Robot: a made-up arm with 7 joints. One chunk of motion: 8 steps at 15 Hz.
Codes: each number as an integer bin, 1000 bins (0 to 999) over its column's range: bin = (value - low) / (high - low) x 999, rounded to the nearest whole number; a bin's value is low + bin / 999 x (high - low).
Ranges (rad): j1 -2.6..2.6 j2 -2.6..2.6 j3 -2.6..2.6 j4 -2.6..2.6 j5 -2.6..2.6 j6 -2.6..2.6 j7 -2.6..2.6
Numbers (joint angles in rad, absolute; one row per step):
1: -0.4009 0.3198 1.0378 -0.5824 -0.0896 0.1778 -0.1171
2: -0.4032 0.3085 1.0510 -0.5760 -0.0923 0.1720 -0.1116
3: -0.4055 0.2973 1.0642 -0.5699 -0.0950 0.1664 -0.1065
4: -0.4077 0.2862 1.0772 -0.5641 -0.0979 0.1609 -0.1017
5: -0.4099 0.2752 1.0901 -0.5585 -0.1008 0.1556 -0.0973
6: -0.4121 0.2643 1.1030 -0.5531 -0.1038 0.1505 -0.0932
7: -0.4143 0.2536 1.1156 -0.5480 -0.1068 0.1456 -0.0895
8: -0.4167 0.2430 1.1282 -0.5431 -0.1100 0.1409 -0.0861
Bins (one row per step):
1: 422 561 699 388 482 534 477
2: 422 559 701 389 482 533 478
3: 422 557 704 390 481 531 479
4: 421 554 706 391 481 530 480
5: 421 552 709 392 480 529 481
6: 420 550 711 393 480 528 482
7: 420 548 714 394 479 527 482
8: 419 546 716 395 478 527 483

